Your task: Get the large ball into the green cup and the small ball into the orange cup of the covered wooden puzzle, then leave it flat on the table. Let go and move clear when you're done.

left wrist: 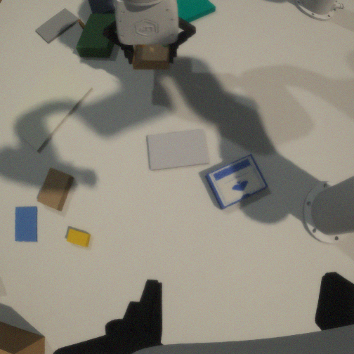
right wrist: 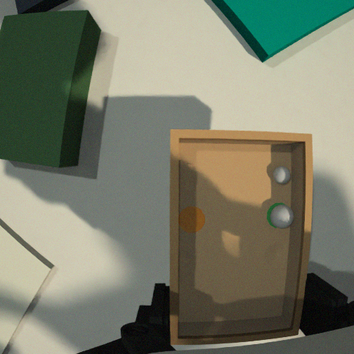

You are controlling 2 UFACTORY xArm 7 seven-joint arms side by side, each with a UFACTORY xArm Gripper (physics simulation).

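The covered wooden puzzle (left wrist: 151, 63) (right wrist: 241, 134) is held between the fingers of my right gripper (left wrist: 151, 57) (right wrist: 236, 305), above the table. In the right wrist view the large ball (right wrist: 281, 216) sits over the green cup (right wrist: 270, 215), near the right wall. The small ball (right wrist: 282, 175) lies close to the same wall, farther up. The orange cup (right wrist: 192, 219) near the left wall is empty. My left gripper (left wrist: 244, 304) is open, high above the table and away from the puzzle.
A dark green block (left wrist: 95, 40) (right wrist: 37, 90) and a teal slab (left wrist: 197, 7) (right wrist: 295, 25) lie near the puzzle. A grey slab (left wrist: 177, 149), a blue-and-white box (left wrist: 237, 181), a brown block (left wrist: 55, 189), a blue rectangle (left wrist: 26, 224) and a yellow block (left wrist: 78, 237) lie on the table.
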